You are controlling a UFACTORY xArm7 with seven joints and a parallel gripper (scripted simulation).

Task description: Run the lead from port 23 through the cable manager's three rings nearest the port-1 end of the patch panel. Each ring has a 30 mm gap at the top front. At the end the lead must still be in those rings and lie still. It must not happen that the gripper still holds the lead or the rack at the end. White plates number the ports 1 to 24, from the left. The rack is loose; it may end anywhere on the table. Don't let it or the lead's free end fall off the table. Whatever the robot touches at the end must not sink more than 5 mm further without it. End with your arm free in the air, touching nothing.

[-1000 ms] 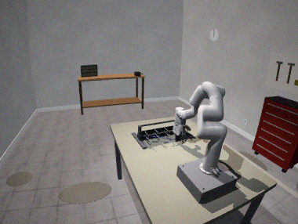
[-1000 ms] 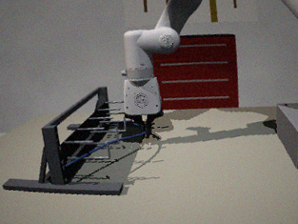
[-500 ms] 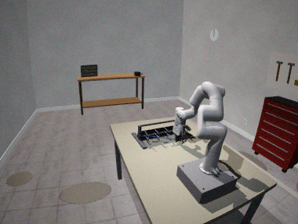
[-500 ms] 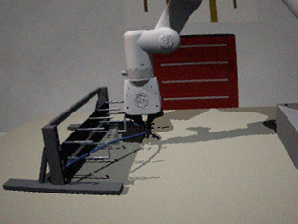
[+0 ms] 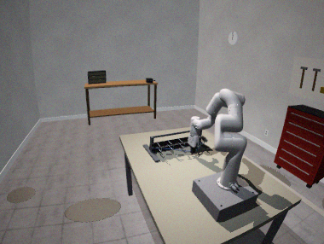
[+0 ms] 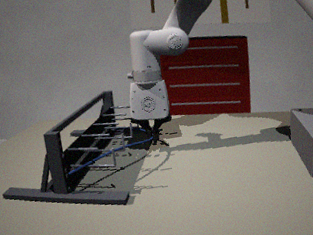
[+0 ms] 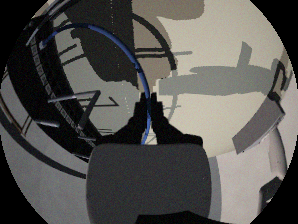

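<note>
Now: hand 160 mm short of the rack, 70 mm to the right of it and 30 mm below it.
</note>
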